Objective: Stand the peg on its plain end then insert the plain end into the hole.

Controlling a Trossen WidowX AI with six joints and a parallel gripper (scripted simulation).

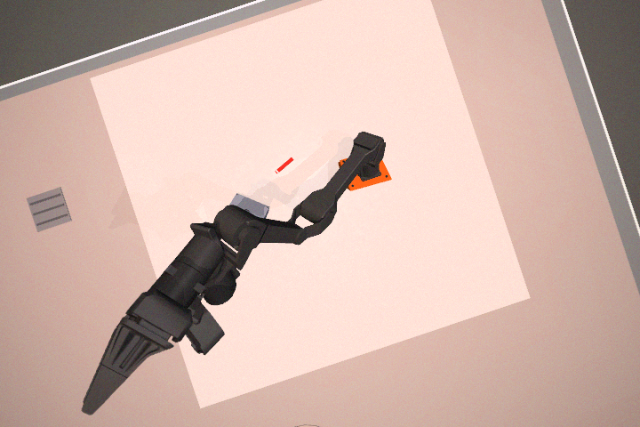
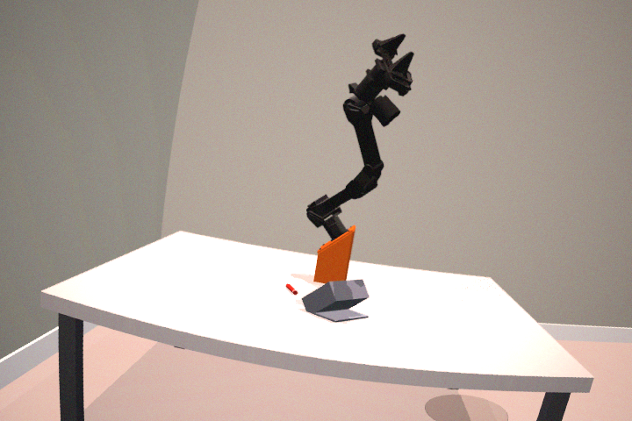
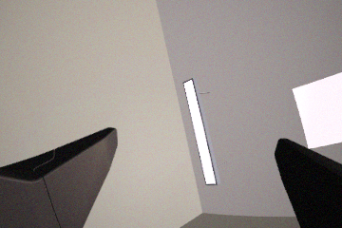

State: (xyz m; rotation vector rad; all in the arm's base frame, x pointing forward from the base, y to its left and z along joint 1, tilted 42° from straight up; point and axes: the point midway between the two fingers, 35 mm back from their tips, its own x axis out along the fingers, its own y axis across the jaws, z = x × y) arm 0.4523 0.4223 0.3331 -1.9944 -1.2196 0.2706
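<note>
The red peg is 170 mm behind my gripper tip, 210 mm to the right of it and 720 mm below it. From my gripper tip the other things lie so: grey sloped panel: 90 mm to the right, 680 mm below.
</note>
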